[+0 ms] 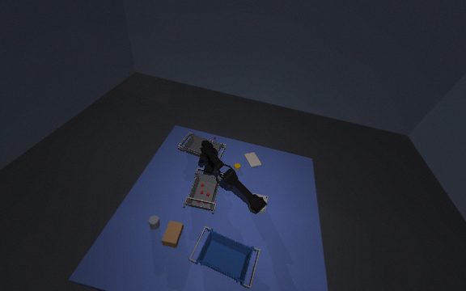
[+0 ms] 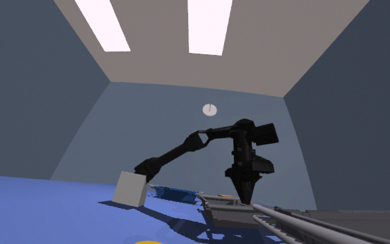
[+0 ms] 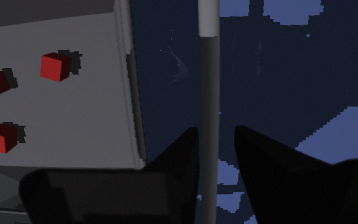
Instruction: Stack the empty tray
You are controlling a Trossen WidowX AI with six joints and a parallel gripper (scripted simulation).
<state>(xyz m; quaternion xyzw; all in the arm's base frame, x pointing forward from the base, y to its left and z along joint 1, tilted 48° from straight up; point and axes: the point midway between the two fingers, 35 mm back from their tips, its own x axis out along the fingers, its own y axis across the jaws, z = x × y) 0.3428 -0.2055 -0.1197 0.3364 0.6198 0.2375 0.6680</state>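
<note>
The blue tray is 57 cm to the left of my gripper tip, 16 cm behind it and 3 cm below it. The rest, counted from my gripper tip: white card (34 cm behind, 23 cm to the right, 7 cm below); tan block (48 cm to the left, 15 cm ahead, 4 cm below); yellow disc (21 cm behind, 12 cm to the right, 6 cm below).
</note>
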